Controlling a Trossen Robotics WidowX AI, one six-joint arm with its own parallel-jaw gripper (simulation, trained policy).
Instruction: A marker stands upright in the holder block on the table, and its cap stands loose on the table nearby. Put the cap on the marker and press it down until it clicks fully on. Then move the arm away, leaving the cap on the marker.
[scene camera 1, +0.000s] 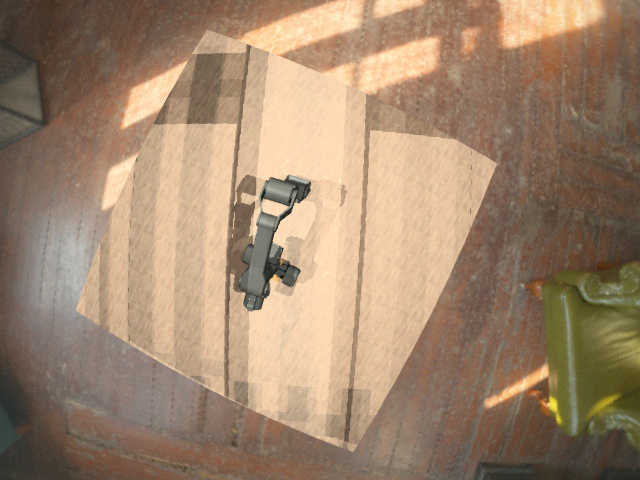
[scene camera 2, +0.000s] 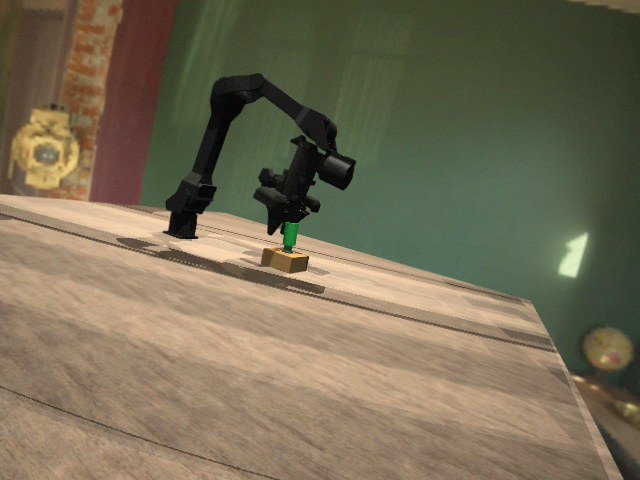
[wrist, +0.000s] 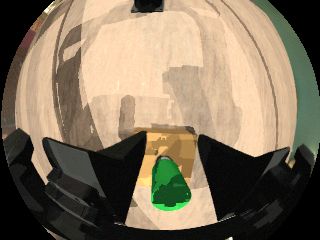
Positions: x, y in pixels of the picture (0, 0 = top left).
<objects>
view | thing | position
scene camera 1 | my gripper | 277, 258
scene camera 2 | my gripper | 275, 234
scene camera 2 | tan holder block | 280, 262
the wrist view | my gripper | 173, 137
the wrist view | green cap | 169, 191
</objects>
